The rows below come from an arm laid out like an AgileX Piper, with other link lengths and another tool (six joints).
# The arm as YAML. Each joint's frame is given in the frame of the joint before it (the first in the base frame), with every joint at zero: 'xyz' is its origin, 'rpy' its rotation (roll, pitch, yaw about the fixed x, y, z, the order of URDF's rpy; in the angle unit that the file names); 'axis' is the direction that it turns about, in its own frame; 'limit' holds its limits. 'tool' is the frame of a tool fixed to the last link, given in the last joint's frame.
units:
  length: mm
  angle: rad
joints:
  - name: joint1
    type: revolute
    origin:
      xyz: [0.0, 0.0, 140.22]
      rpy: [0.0, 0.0, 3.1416]
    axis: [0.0, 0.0, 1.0]
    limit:
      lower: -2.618
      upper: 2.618
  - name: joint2
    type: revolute
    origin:
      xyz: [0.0, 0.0, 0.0]
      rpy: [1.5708, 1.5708, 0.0]
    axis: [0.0, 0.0, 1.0]
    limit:
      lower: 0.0
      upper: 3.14
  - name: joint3
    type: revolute
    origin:
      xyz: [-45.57, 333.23, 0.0]
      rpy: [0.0, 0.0, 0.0]
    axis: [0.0, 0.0, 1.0]
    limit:
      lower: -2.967
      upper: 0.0
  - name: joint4
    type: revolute
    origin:
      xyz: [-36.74, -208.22, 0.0]
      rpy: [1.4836, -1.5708, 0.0]
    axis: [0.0, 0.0, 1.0]
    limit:
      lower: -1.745
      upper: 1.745
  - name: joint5
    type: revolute
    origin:
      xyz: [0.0, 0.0, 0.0]
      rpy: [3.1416, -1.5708, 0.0]
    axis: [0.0, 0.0, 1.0]
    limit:
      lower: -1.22
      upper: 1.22
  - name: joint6
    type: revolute
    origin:
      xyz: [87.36, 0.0, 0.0]
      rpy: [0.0, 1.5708, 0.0]
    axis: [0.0, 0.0, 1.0]
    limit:
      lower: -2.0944
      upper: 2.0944
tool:
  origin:
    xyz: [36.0, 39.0, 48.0]
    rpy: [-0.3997, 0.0, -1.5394]
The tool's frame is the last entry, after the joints.
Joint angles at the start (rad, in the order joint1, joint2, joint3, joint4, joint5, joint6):
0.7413, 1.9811, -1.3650, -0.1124, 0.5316, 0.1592
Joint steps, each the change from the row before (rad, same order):
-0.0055, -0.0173, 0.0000, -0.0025, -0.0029, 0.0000
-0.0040, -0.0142, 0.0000, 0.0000, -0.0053, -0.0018
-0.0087, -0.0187, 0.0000, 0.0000, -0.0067, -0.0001
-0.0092, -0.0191, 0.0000, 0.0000, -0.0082, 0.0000
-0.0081, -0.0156, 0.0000, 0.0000, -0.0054, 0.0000
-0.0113, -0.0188, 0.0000, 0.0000, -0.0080, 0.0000
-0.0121, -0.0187, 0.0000, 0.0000, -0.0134, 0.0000
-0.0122, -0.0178, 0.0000, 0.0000, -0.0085, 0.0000
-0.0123, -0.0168, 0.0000, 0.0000, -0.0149, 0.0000
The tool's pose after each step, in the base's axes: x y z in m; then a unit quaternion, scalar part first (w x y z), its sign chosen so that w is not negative. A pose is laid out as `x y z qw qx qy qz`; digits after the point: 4 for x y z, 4 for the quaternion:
0.3204 0.2343 0.2080 0.1033 0.9147 0.2421 0.3066
0.3212 0.2328 0.2138 0.0997 0.9133 0.2385 0.3148
0.3228 0.2297 0.2214 0.0954 0.9121 0.2313 0.3249
0.3244 0.2265 0.2292 0.0907 0.9105 0.2235 0.3358
0.3257 0.2235 0.2356 0.0874 0.9093 0.2170 0.3442
0.3275 0.2193 0.2433 0.0835 0.9076 0.2083 0.3548
0.3299 0.2153 0.2513 0.0784 0.9052 0.1987 0.3675
0.3317 0.2108 0.2587 0.0749 0.9031 0.1897 0.3778
0.3341 0.2068 0.2661 0.0703 0.9001 0.1802 0.3903

